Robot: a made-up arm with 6 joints.
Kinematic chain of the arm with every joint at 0, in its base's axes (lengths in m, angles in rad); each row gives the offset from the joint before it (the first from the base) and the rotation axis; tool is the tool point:
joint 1: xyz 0 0 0.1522 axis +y
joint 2: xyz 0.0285 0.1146 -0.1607 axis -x
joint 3: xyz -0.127 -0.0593 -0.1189 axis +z
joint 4: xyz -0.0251 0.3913 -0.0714 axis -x
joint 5: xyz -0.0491 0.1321 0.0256 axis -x
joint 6: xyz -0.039 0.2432 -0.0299 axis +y
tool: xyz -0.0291 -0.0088 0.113
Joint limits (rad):
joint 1: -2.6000..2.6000
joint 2: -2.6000..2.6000
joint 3: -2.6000..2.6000
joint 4: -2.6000..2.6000
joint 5: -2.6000..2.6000
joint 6: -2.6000..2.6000
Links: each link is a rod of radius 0.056 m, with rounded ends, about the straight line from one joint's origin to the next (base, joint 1, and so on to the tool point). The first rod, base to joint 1, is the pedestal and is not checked.
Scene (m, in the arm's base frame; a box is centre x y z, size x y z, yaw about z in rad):
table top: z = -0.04
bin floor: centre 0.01 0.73 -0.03 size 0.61 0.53 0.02 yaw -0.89
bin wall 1: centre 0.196 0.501 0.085 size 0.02 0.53 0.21 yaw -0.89
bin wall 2: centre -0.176 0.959 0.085 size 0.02 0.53 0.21 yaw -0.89
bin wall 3: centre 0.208 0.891 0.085 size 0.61 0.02 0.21 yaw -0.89
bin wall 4: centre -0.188 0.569 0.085 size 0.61 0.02 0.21 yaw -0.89
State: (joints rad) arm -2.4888 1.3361 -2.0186 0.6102 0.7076 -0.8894
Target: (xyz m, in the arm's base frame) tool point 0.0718 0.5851 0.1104
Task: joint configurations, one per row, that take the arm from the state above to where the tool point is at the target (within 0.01 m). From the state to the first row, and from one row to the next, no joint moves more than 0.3 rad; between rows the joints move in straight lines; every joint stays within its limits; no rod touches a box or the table.
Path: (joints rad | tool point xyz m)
1: -2.4486 1.1273 -1.7560 0.3476 0.5418 -0.8451 | -0.2547 -0.2158 0.8154
2: -2.4084 0.9184 -1.4934 0.0851 0.3761 -0.8009 | -0.1439 0.0406 0.9339
3: -2.3682 0.7096 -1.2308 -0.1775 0.2103 -0.7566 | -0.0339 0.3351 0.8904
4: -2.3280 0.5008 -0.9682 -0.4400 0.0446 -0.7124 | 0.0384 0.5691 0.6858
5: -2.2878 0.2919 -0.7056 -0.7026 -0.1212 -0.6681 | 0.0646 0.6597 0.3902
6: -2.2476 0.0831 -0.4430 -0.9652 -0.2869 -0.6238 | 0.0718 0.5851 0.1104

